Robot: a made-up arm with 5 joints. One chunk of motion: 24 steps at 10 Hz.
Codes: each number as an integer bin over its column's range. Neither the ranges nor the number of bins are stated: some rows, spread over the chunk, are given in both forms.
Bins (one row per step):
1: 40 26 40 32 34 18
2: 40 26 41 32 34 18
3: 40 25 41 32 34 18
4: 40 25 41 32 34 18
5: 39 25 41 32 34 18
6: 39 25 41 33 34 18
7: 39 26 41 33 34 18
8: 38 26 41 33 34 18
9: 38 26 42 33 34 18
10: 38 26 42 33 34 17
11: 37 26 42 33 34 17
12: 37 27 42 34 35 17
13: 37 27 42 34 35 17
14: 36 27 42 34 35 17
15: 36 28 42 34 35 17
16: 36 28 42 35 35 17
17: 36 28 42 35 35 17
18: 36 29 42 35 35 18
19: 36 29 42 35 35 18
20: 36 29 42 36 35 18
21: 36 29 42 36 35 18
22: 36 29 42 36 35 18
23: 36 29 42 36 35 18
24: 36 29 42 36 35 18
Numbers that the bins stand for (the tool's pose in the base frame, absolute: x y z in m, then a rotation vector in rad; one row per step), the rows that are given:
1: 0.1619 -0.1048 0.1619 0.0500 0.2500 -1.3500
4: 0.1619 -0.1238 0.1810 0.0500 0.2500 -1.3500
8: 0.1238 -0.1048 0.1810 0.1500 0.2500 -1.3500
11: 0.1048 -0.1048 0.2000 0.1500 0.2500 -1.4500
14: 0.0857 -0.0857 0.2000 0.2500 0.3500 -1.4500
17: 0.0857 -0.0667 0.2000 0.3500 0.3500 -1.4500
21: 0.0857 -0.0476 0.2000 0.4500 0.3500 -1.3500
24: 0.0857 -0.0476 0.2000 0.4500 0.3500 -1.3500
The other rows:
2: 0.1619 -0.1048 0.1810 0.0500 0.2500 -1.3500
3: 0.1619 -0.1238 0.1810 0.0500 0.2500 -1.3500
5: 0.1429 -0.1238 0.1810 0.0500 0.2500 -1.3500
6: 0.1429 -0.1238 0.1810 0.1500 0.2500 -1.3500
7: 0.1429 -0.1048 0.1810 0.1500 0.2500 -1.3500
9: 0.1238 -0.1048 0.2000 0.1500 0.2500 -1.3500
10: 0.1238 -0.1048 0.2000 0.1500 0.2500 -1.4500
12: 0.1048 -0.0857 0.2000 0.2500 0.3500 -1.4500
13: 0.1048 -0.0857 0.2000 0.2500 0.3500 -1.4500
15: 0.0857 -0.0667 0.2000 0.2500 0.3500 -1.4500
16: 0.0857 -0.0667 0.2000 0.3500 0.3500 -1.4500
18: 0.0857 -0.0476 0.2000 0.3500 0.3500 -1.3500
19: 0.0857 -0.0476 0.2000 0.3500 0.3500 -1.3500
20: 0.0857 -0.0476 0.2000 0.4500 0.3500 -1.3500
22: 0.0857 -0.0476 0.2000 0.4500 0.3500 -1.3500
23: 0.0857 -0.0476 0.2000 0.4500 0.3500 -1.3500

